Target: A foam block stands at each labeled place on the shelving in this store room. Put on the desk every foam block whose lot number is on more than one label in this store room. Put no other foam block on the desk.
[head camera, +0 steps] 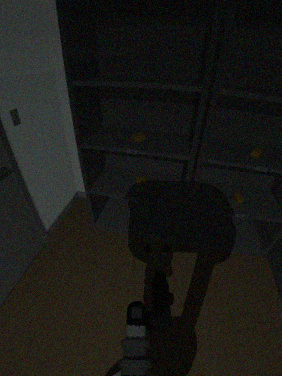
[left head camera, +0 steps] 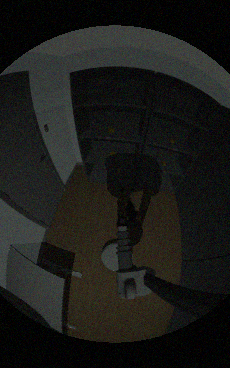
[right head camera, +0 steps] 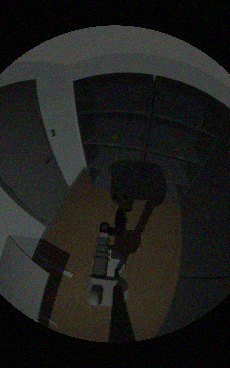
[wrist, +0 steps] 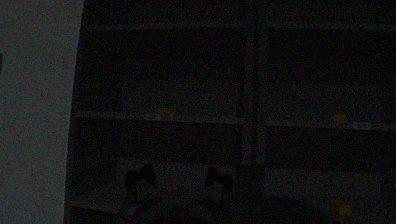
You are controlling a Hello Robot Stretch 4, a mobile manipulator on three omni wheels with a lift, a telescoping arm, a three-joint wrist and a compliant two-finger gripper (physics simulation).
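Where they show: gripper, fingertip midpoint: point(head camera: 156, 244) point(left head camera: 126, 187) point(right head camera: 119, 194) point(wrist: 180, 177); robot's base, origin of the base link: point(left head camera: 116, 255) point(right head camera: 109, 262).
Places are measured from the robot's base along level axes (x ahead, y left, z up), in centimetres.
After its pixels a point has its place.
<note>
Yellow foam blocks stand on the dark shelving point(head camera: 145, 86) @(x 130.4, y -1.1, z 139.7 cm) point(wrist: 210, 120) @(x 126.9, y -19.7, z 94.4 cm). The upper left block point(head camera: 138, 137) @(x 148.2, y 2.9, z 99.7 cm) point(left head camera: 111, 130) @(x 148.6, y 2.1, z 98.7 cm) point(right head camera: 115, 137) @(x 149.0, y 1.2, z 97.9 cm) point(wrist: 167, 111) @(x 148.7, y 1.9, z 99.0 cm) is near a pale label point(wrist: 153, 117) @(x 131.8, y 6.8, z 94.6 cm). The upper right block point(head camera: 256, 153) @(x 129.2, y -87.2, z 99.6 cm) point(wrist: 340, 118) @(x 129.5, y -87.0, z 98.8 cm) is beside another label point(wrist: 362, 126) @(x 114.0, y -85.4, z 94.5 cm). The lower left block point(head camera: 141, 179) @(x 154.2, y -0.7, z 55.1 cm) point(wrist: 171, 188) @(x 154.1, y -2.3, z 55.1 cm) and lower right block point(head camera: 239, 198) @(x 129.3, y -89.1, z 55.1 cm) point(wrist: 343, 209) @(x 128.2, y -88.9, z 53.3 cm) are on the shelf below. Label text is unreadable. My gripper point(wrist: 180, 177) @(x 58.7, y -8.2, z 84.6 cm) is open and empty, facing the shelving from a distance. The grey desk point(left head camera: 37, 287) @(x -39.3, y 74.8, z 69.2 cm) point(right head camera: 22, 280) @(x -45.7, y 76.7, z 69.3 cm) is at lower left in both side head views.
A pale wall point(head camera: 37, 55) @(x 176.1, y 87.4, z 159.8 cm) point(wrist: 35, 110) @(x 165.3, y 89.5, z 96.1 cm) and a grey door point(head camera: 17, 220) @(x 101.7, y 99.9, z 46.8 cm) are left of the shelving. The robot's dark shadow lies over the wooden floor point(head camera: 75, 300) @(x 62.5, y 49.8, z -2.7 cm) and lower shelving. A large grey surface point(left head camera: 205, 230) @(x 4.4, y -113.5, z 57.1 cm) point(right head camera: 205, 240) @(x 12.8, y -115.2, z 55.7 cm) rises on the right.
</note>
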